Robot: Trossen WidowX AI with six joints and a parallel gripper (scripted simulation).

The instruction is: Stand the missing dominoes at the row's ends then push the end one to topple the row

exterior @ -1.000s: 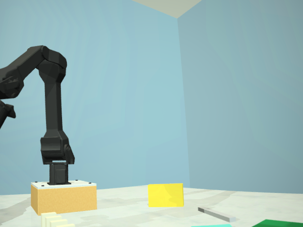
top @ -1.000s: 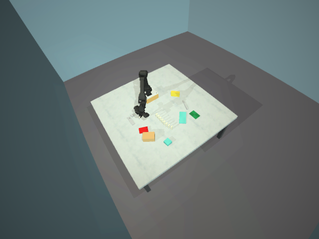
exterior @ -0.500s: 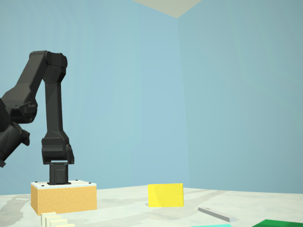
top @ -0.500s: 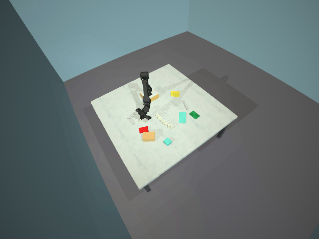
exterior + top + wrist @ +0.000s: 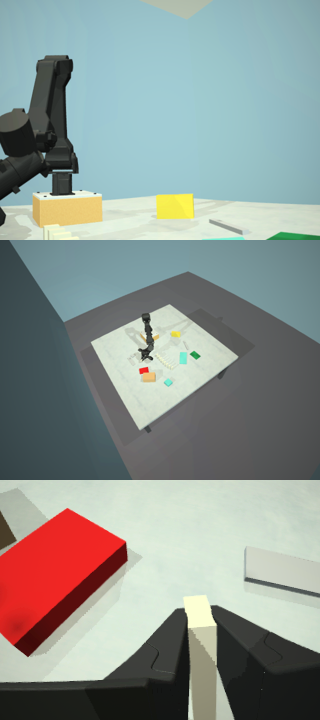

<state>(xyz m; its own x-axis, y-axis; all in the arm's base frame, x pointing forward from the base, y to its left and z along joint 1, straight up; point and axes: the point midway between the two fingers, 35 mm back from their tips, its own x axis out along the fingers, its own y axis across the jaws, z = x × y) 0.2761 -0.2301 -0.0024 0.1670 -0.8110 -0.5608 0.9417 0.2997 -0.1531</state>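
My gripper tip is 10 cm short of the red block, 3 cm to the left of it and 4 cm above it. From my gripper tip the other things lie so: tan block 21 cm ahead, 2 cm to the right, 2 cm below; grey piece 15 cm behind, 4 cm to the right, 5 cm below; grey flat piece 10 cm behind, 9 cm to the right, 5 cm below.
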